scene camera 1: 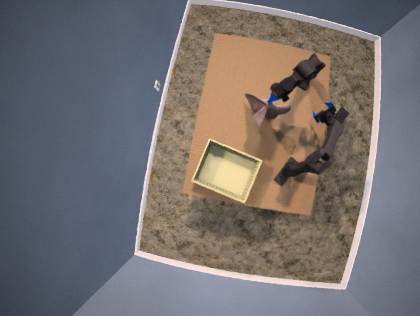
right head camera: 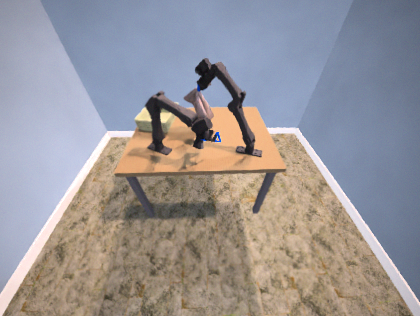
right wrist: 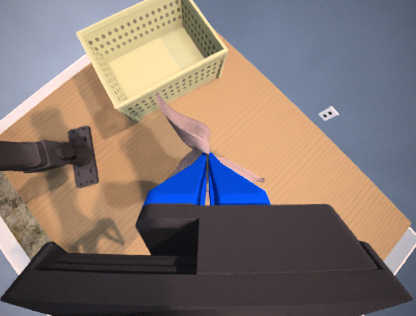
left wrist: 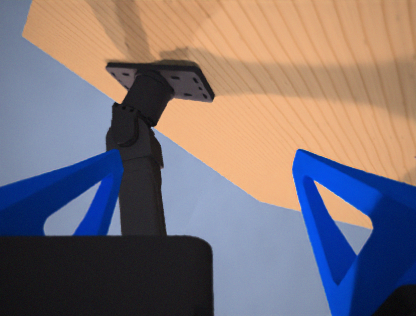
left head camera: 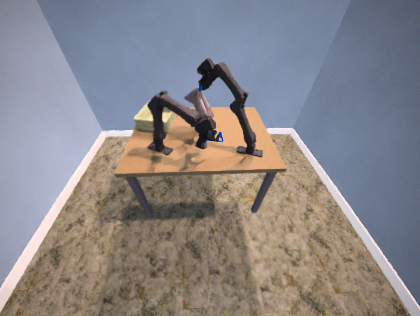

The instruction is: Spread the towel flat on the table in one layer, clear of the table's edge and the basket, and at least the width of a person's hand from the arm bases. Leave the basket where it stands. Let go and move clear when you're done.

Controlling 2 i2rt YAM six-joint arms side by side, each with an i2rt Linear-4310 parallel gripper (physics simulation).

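Observation:
The pinkish towel [left head camera: 201,104] [right head camera: 200,104] [scene camera 1: 259,114] [right wrist: 187,127] hangs bunched in folds from my right gripper [left head camera: 200,89] [right head camera: 198,89] [scene camera 1: 271,99] [right wrist: 207,158], which is shut on it high above the table [left head camera: 240,165] [scene camera 1: 240,60]. Parts of the towel stick out to several sides below the fingertips. Whether its lowest part touches the table is not clear; my left arm hides some of it in the head views. My left gripper [left head camera: 214,139] [right head camera: 210,138] [scene camera 1: 321,109] [left wrist: 207,159] is open and empty, between the two arm bases, apart from the towel.
The pale yellow basket [left head camera: 145,122] [right head camera: 147,121] [scene camera 1: 235,151] [right wrist: 200,75] stands upright near a table corner, beside the left arm's base [right wrist: 85,167]. The right arm's base [left wrist: 185,85] shows in the left wrist view, near the table's edge. The left forearm reaches across between the bases.

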